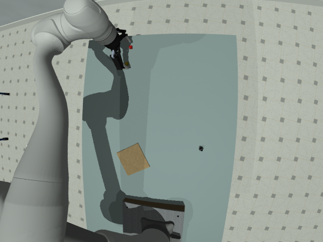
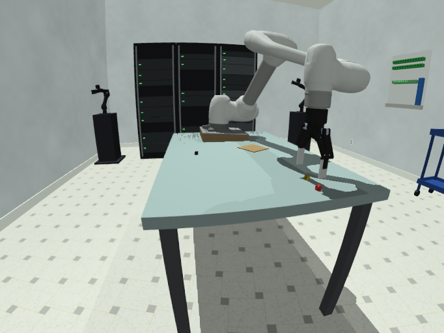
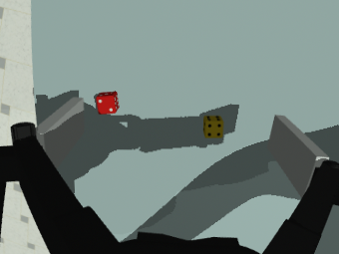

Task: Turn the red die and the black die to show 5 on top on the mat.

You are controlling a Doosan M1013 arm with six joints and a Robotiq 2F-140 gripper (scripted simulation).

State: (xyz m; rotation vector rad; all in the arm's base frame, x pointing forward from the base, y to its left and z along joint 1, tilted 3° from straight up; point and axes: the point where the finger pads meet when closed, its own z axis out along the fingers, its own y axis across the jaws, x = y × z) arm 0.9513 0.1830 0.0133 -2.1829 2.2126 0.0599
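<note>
Now: the yellow die 3 cm behind my hand, 2 cm to the left of it and 5 cm below it. Round my hand: black die (47 cm behind, 38 cm to the right, 5 cm below); tan mat (55 cm behind, 3 cm to the right, 6 cm below); red die (6 cm ahead, 5 cm below).
</note>
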